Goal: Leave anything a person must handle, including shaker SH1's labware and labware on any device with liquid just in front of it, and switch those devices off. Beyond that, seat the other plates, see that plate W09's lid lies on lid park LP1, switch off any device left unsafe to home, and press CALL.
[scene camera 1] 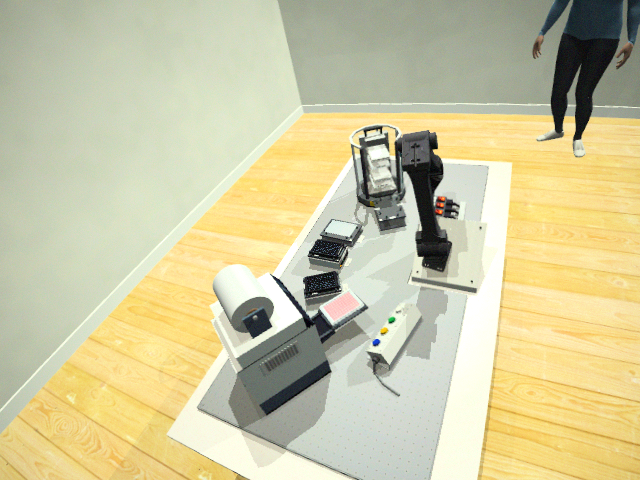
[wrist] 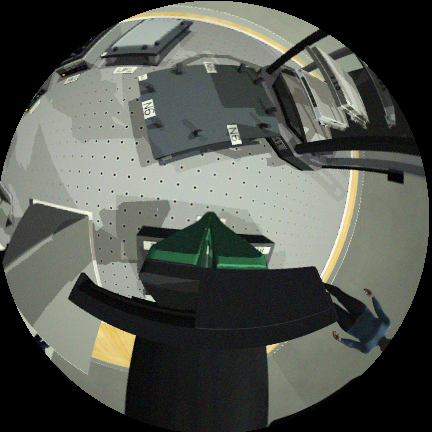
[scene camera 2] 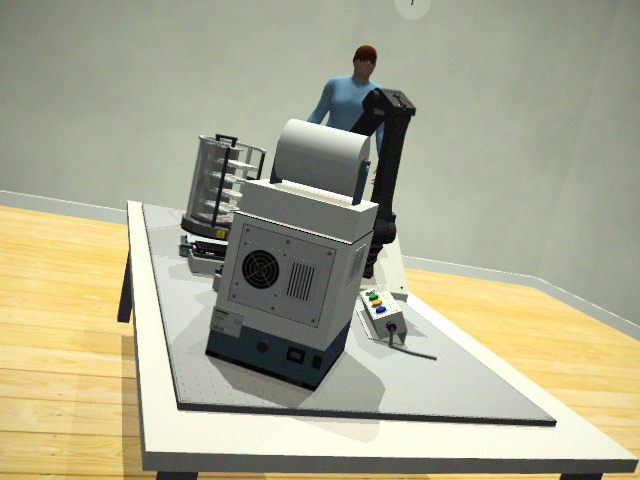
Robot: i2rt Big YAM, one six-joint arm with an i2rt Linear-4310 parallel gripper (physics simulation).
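Seen in the pictures: gripper, fingertip midpoint: (wrist: 209,217); arm's base at its link origin: (scene camera 1: 437,254) (wrist: 30,265).
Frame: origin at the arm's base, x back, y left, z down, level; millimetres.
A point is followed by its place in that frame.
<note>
My gripper (wrist: 209,217) @(x -162, y -280, z -5 mm) is shut and empty, its green tips above the switch block (scene camera 1: 445,206) @(x -62, y -355, z 46 mm) (wrist: 150,232) @(x -110, y -226, z 56 mm), whose rockers they hide in the wrist view. In scene camera 1 the block shows three red rockers. The bare dark nest N6 (scene camera 1: 390,217) @(x -261, y -180, z 20 mm) (wrist: 187,105) @(x -268, y -225, z 23 mm) lies beyond the gripper. A pale flat piece, plate or lid (scene camera 1: 341,228) @(x -454, y -65, z 39 mm) (wrist: 152,34) @(x -433, y -91, z 39 mm), lies on a dark holder. Two black plates (scene camera 1: 327,250) @(x -430, y 104, z 15 mm) (scene camera 1: 322,283) @(x -359, y 272, z 15 mm) sit on devices nearby. A pink plate (scene camera 1: 342,306) @(x -208, y 379, z -44 mm) sits on the extended tray of the large instrument (scene camera 1: 289,361) @(x -232, y 647, z -103 mm) (scene camera 2: 284,279) @(x -384, y 723, z -100 mm). The button box (scene camera 1: 405,330) @(x 0, y 347, z 25 mm) (scene camera 2: 387,315) @(x -63, y 465, z 17 mm) has blue, yellow and green buttons.
The plate hotel (scene camera 1: 359,175) @(x -467, y -321, z -82 mm) (scene camera 2: 223,186) @(x -411, y -472, z -82 mm) holds several pale plates and stands beside N6. A person (scene camera 1: 591,20) (scene camera 2: 347,100) (wrist: 369,327) stands beyond the table. A white roll (scene camera 1: 240,294) @(x -300, y 645, z -373 mm) (scene camera 2: 320,157) @(x -359, y 676, z -318 mm) tops the instrument. A cable (scene camera 1: 385,386) @(x 1, y 530, z 79 mm) (scene camera 2: 413,352) @(x -5, y 527, z 76 mm) trails from the button box.
</note>
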